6 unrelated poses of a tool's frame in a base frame.
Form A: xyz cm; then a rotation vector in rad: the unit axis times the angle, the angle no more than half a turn.
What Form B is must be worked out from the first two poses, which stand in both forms.
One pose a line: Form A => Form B
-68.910 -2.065 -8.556 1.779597 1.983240 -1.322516 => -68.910 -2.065 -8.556 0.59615 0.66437 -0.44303 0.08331
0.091 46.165 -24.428 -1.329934 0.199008 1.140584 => 0.091 46.165 -24.428 -0.58211 0.08710 0.49923 0.63587
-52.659 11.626 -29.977 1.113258 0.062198 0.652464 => -52.659 11.626 -29.977 0.51872 0.02898 0.30401 0.79854
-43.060 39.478 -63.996 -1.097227 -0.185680 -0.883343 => -43.060 39.478 -63.996 -0.50362 -0.08523 -0.40545 0.75810
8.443 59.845 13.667 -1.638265 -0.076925 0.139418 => 8.443 59.845 13.667 -0.72975 -0.03427 0.06210 0.68003
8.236 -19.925 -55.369 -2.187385 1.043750 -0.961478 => 8.236 -19.925 -55.369 -0.80917 0.38611 -0.35567 0.26393
